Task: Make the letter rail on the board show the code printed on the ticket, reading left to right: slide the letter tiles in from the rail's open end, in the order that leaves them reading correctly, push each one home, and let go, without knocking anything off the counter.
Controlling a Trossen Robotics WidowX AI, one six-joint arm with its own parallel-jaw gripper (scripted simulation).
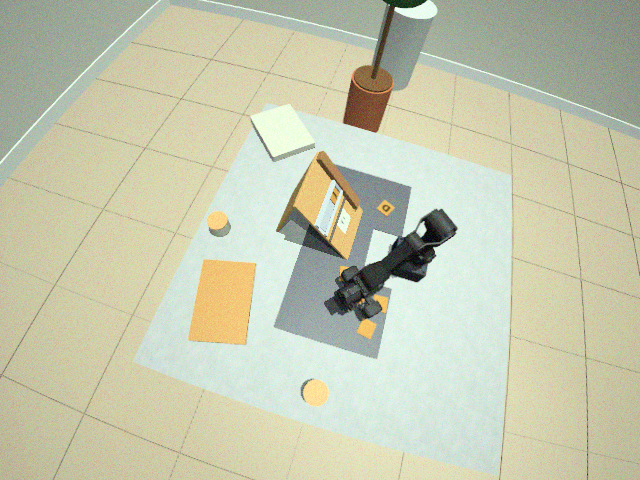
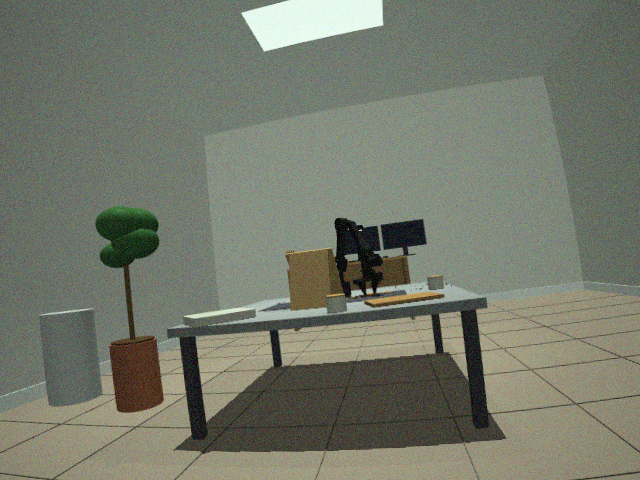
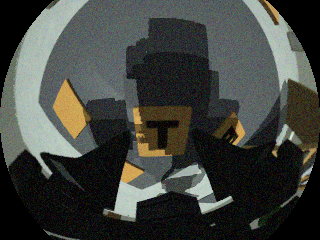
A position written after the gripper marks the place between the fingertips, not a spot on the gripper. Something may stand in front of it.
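Observation:
Gripper (image 3: pixel 161 134) open, holding nothing. Flat box (image 1: pixel 283 134). Wooden slab (image 1: pixel 221 312). Sloping wooden board (image 1: pixel 311 197) and (image 2: pixel 313 274). Dark mat (image 1: pixel 310 308) and (image 3: pixel 216 64).

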